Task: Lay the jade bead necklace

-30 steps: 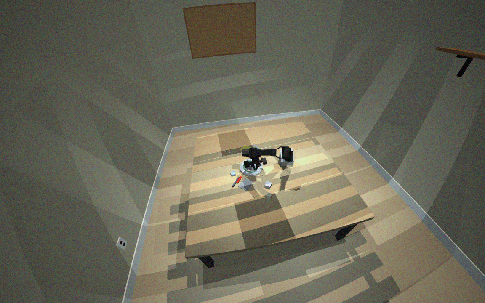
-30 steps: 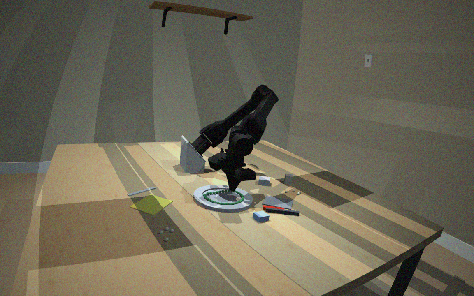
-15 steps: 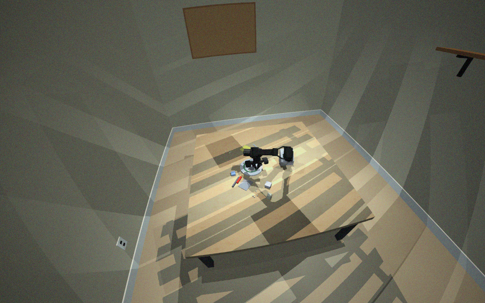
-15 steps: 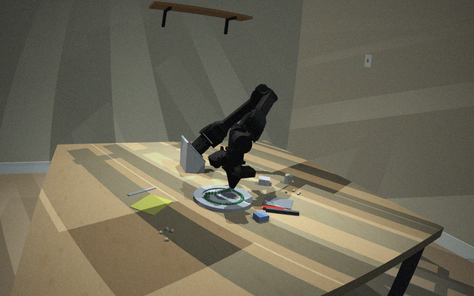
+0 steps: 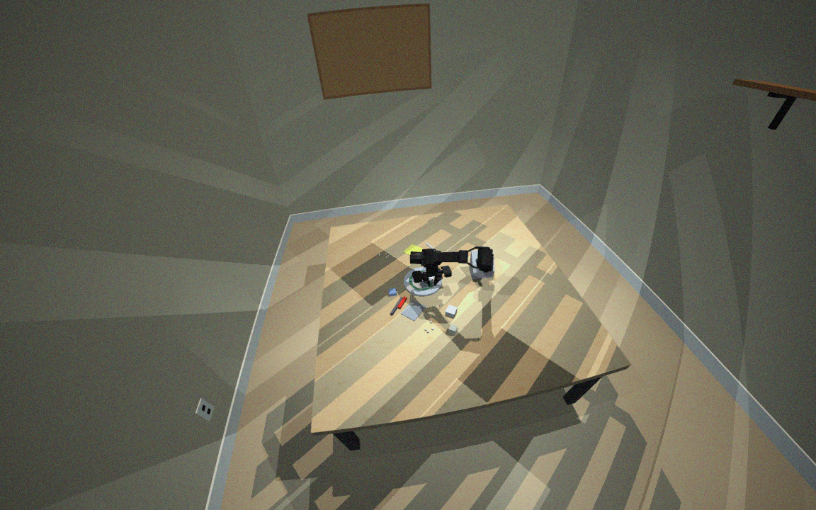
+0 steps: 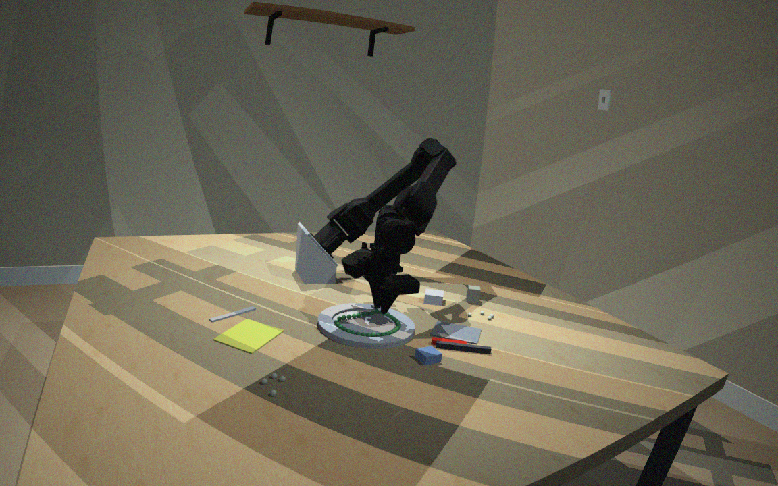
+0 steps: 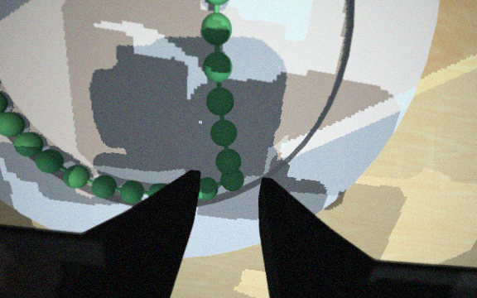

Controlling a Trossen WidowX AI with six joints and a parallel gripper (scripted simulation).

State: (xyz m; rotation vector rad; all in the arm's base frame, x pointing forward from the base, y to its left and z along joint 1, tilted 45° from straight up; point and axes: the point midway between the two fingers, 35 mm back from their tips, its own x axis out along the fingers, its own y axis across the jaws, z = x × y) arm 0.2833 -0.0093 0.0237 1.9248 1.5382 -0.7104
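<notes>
Right now the round grey bead board is 30 mm ahead of my gripper tip, 50 mm to the right of it and 10 mm below it. From my gripper tip the other things lie so: grey plate 130 mm ahead, 110 mm to the left, 10 mm below; then blue block 200 mm ahead, 20 mm to the right, 10 mm below; then red and black pen 180 mm ahead, 60 mm to the left, 10 mm below.
</notes>
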